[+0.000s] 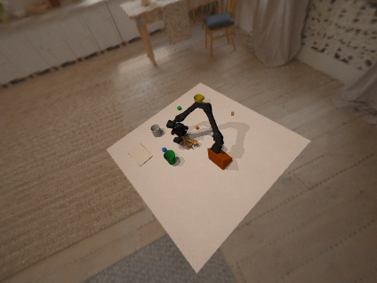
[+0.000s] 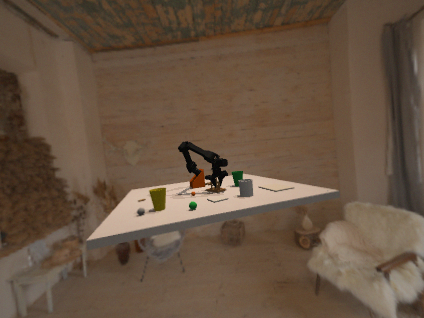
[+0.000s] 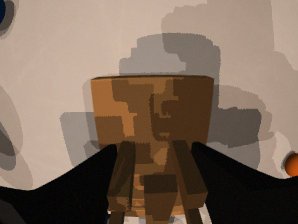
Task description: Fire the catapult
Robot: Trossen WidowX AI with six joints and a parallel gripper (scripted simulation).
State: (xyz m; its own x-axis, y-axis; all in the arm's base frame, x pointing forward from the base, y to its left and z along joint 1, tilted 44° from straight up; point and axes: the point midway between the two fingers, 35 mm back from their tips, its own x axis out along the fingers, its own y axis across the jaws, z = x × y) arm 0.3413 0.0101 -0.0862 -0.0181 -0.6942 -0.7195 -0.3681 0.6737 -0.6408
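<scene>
Now: the orange ball 20 mm ahead of my gripper tip, 200 mm to the right of it and 20 mm below it. The rest, counted from my gripper tip: blue ball (60 mm ahead, 180 mm to the left, 10 mm below); wooden catapult (60 mm behind, 20 mm to the right, 20 mm above); green mug (90 mm behind, 210 mm to the left).
</scene>
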